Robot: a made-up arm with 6 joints. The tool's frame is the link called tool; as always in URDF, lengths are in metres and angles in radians.
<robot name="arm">
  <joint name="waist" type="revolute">
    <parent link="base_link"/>
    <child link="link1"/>
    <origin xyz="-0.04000 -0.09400 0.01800" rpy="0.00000 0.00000 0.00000"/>
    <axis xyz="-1 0 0"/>
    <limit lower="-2.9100" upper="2.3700" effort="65" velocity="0.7"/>
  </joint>
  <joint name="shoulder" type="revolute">
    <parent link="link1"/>
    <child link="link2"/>
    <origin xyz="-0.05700 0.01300 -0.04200" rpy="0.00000 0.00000 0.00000"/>
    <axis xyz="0 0 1"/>
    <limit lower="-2.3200" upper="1.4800" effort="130" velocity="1.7"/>
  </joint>
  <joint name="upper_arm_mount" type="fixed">
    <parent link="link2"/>
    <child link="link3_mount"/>
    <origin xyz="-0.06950 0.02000 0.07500" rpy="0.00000 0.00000 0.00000"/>
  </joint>
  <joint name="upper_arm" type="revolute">
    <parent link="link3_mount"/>
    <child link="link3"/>
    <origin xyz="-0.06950 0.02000 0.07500" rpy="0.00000 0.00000 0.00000"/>
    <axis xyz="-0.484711 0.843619 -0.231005"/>
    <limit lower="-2.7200" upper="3.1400" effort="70" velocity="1.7"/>
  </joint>
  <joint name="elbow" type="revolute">
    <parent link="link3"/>
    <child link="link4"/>
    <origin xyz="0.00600 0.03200 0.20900" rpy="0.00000 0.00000 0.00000"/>
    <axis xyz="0 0 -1"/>
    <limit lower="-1.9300" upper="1.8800" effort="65" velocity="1.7"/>
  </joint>
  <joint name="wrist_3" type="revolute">
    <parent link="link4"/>
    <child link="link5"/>
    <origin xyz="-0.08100 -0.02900 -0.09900" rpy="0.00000 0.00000 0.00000"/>
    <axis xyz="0 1 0"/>
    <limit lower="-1.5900" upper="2.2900" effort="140" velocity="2.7"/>
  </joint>
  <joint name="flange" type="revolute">
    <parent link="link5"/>
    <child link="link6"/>
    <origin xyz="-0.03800 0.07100 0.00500" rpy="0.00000 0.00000 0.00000"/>
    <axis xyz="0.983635 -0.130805 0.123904"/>
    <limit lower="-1.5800" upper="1.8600" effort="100" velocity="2.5"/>
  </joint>
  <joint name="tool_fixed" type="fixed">
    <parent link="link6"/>
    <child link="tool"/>
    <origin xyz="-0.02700 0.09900 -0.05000" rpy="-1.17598 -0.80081 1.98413"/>
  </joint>
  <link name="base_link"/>
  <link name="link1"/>
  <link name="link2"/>
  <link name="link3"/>
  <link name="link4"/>
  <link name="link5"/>
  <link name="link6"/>
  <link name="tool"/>
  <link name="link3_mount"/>
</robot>
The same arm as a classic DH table. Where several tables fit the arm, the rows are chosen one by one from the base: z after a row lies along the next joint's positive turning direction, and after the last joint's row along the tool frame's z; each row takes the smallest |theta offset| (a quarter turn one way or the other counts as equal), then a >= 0, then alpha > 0; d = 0 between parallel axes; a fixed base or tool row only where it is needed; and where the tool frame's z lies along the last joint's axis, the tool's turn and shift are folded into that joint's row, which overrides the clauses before.
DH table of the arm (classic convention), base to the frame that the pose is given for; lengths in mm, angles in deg. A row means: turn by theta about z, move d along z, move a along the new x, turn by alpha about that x. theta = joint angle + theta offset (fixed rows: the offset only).
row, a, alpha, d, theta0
base (fixed), 94, 90, 18, -90
waist, -13, -90, 97, 0
shoulder, 100.6, 103.36, 132.7, -60.12
upper_arm, -21.1, 76.64, 132.3, 0
elbow, 81, -90, -115.9, 29.88
wrist_3, 9.7, -97.52, 37.1, 82.82
flange, 0.9, -127.42, -163.1, -26.75
tool (fixed), 0, 0, -131.7, 19.83
Joint limits (deg, base to tool): -166.73..135.79 -132.93..84.8 -155.84..179.91 -110.58..107.72 -91.1..131.21 -90.53..106.57

